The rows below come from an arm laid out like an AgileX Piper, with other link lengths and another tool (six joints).
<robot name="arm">
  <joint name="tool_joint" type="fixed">
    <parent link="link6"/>
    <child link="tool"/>
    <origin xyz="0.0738 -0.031 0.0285" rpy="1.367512 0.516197 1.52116"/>
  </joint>
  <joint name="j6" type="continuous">
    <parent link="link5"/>
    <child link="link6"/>
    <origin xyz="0.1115 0 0.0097"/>
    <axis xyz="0.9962 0 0.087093"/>
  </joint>
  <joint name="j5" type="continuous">
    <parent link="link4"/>
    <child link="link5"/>
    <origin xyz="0 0 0"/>
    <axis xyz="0 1 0"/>
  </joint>
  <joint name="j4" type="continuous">
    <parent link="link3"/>
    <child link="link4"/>
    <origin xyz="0.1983 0 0.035"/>
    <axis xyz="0.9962 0 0.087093"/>
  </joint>
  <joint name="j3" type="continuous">
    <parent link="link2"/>
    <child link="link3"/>
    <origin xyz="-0.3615 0 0.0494"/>
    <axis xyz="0 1 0"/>
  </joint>
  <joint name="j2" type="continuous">
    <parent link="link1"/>
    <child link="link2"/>
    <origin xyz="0 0 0"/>
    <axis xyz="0 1 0"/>
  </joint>
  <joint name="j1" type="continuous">
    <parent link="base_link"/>
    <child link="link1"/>
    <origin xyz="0 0 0.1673"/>
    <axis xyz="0 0 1"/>
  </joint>
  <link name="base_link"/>
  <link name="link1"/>
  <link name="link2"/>
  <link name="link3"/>
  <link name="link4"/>
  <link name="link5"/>
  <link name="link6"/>
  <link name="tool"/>
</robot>
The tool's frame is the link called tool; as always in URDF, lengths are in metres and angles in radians. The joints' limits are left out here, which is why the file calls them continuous.
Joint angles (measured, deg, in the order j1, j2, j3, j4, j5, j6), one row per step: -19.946, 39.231, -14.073, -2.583, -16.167, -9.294; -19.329, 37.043, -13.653, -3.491, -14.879, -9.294; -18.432, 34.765, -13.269, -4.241, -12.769, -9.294; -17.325, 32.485, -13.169, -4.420, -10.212, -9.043; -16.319, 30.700, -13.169, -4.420, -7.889, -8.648; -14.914, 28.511, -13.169, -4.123, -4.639, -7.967; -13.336, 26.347, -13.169, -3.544, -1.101, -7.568; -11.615, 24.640, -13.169, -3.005, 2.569, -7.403; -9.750, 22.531, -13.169, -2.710, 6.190, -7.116; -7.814, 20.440, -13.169, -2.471, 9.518, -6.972; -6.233, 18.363, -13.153, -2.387, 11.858, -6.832; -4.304, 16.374, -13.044, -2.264, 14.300, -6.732; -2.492, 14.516, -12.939, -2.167, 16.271, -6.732; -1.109, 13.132, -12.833, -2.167, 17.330, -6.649; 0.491, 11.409, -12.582, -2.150, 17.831, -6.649
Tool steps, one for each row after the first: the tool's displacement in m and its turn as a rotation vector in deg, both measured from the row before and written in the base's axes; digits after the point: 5 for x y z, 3 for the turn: -0.00697, 0.00507, -0.00172, -0.990, -0.158, 0.852; -0.00692, 0.00493, -0.00439, -0.649, 0.445, 0.986; -0.00686, 0.00398, -0.00460, 0.140, 0.347, 0.951; -0.00527, 0.00276, -0.00450, 0.492, 0.411, 0.802; -0.00641, 0.00293, -0.00732, 1.172, 0.771, 1.047; -0.00619, 0.00281, -0.00862, 1.235, 1.099, 1.207; -0.00458, 0.00263, -0.00989, 1.078, 1.766, 1.421; -0.00587, 0.00293, -0.00931, 0.829, 1.377, 1.609; -0.00573, 0.00278, -0.00853, 0.555, 1.162, 1.744; -0.00564, 0.00213, -0.00556, 0.251, 0.247, 1.451; -0.00509, 0.00213, -0.00685, 0.272, 0.536, 1.810; -0.00455, 0.00175, -0.00553, 0.113, 0.210, 1.740; -0.00318, 0.00110, -0.00307, 0.077, -0.223, 1.325; -0.00365, 0.00120, -0.00203, 0.013, -0.971, 1.583
